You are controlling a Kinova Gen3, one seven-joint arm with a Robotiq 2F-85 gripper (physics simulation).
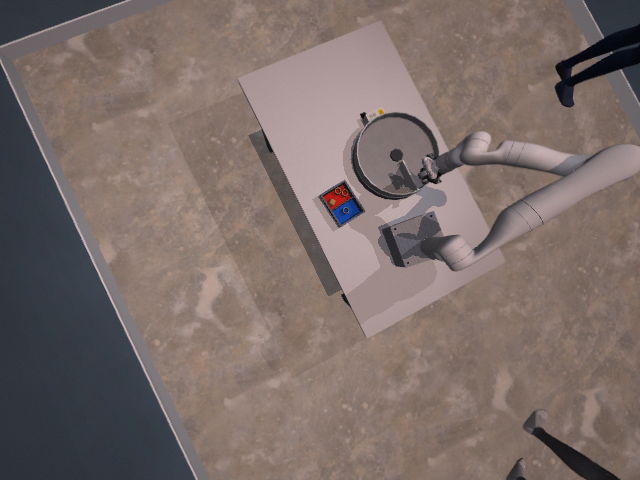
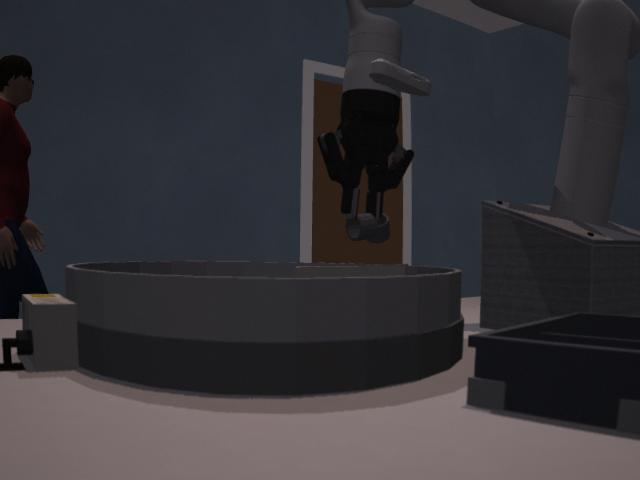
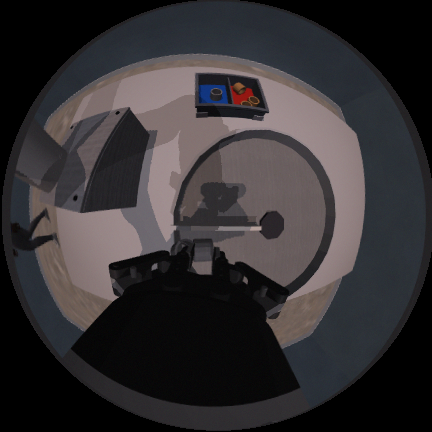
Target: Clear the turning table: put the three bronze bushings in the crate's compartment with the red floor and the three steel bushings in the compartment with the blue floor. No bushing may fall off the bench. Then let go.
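Where they show: gripper, fingertip midpoint: (image 1: 422, 174) (image 2: 360, 220) (image 3: 203, 251); arm's base, link origin: (image 1: 430, 246) (image 2: 578, 216) (image 3: 54, 170).
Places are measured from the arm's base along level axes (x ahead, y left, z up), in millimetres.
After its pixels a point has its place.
Observation:
My gripper (image 1: 424, 176) {x 312, y -130, z -16 mm} (image 2: 364, 210) {x 312, y -130, z -16 mm} (image 3: 203, 251) {x 312, y -130, z -16 mm} is shut and raised above the rim of the turning table (image 1: 379, 136) {x 586, y -73, z -105 mm} (image 2: 248, 304) {x 571, y 72, z -90 mm} (image 3: 300, 200) {x 547, y -46, z -105 mm}, near the bar. Two grey steel bushings show at its fingertips: one steel bushing (image 3: 202, 249) {x 310, y -124, z -9 mm} is between the fingers, lying sideways; another (image 2: 379, 233) {x 289, y -120, z -31 mm} hangs upright against it, seemingly around one fingertip. The crate (image 1: 355, 196) {x 364, y 176, z -108 mm} (image 2: 542, 374) {x 451, y 244, z -129 mm} (image 3: 230, 111) {x 365, y 178, z -135 mm} has one steel bushing (image 3: 216, 96) {x 326, y 229, z -134 mm} upright on its blue floor. Its red compartment holds a bronze bushing (image 3: 240, 88) {x 392, y 272, z -124 mm} lying tilted and two more bronze bushings at the near wall.
A flat upright bar (image 1: 408, 174) {x 346, y -104, z -78 mm} (image 3: 215, 228) {x 333, y -109, z -71 mm} runs from the dark hub (image 1: 396, 155) {x 461, y -103, z -97 mm} (image 3: 272, 225) {x 462, y -108, z -97 mm} toward the turning table's rim. The robot's pedestal (image 1: 413, 227) {x 110, y 28, z -11 mm} (image 2: 537, 273) {x 149, y 27, z -79 mm} (image 3: 122, 165) {x 147, y 4, z -77 mm} stands beside the crate and table. A box with a yellow patch (image 2: 51, 330) {x 700, y -55, z -123 mm} stands at the rim.

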